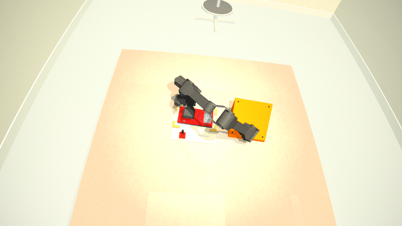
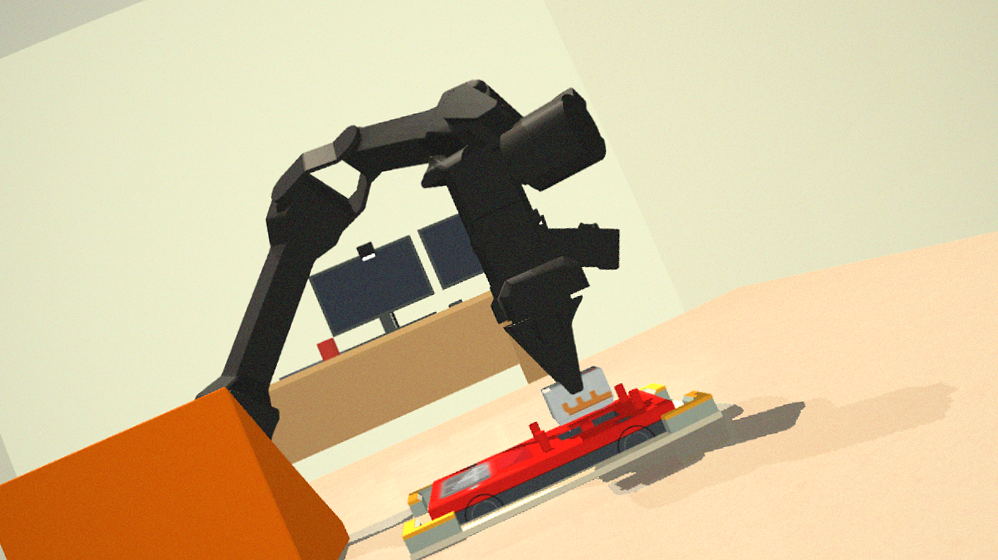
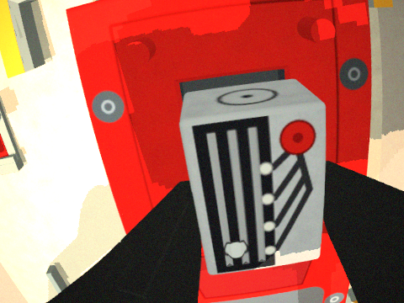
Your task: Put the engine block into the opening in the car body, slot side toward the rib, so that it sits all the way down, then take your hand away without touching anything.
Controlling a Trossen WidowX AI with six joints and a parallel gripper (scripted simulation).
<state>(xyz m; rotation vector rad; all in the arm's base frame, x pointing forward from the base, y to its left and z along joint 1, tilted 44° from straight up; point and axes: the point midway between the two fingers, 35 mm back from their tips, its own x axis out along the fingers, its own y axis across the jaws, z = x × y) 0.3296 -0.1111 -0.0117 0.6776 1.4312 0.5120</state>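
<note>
Right now the engine block is 1 cm below my gripper tip.
</note>
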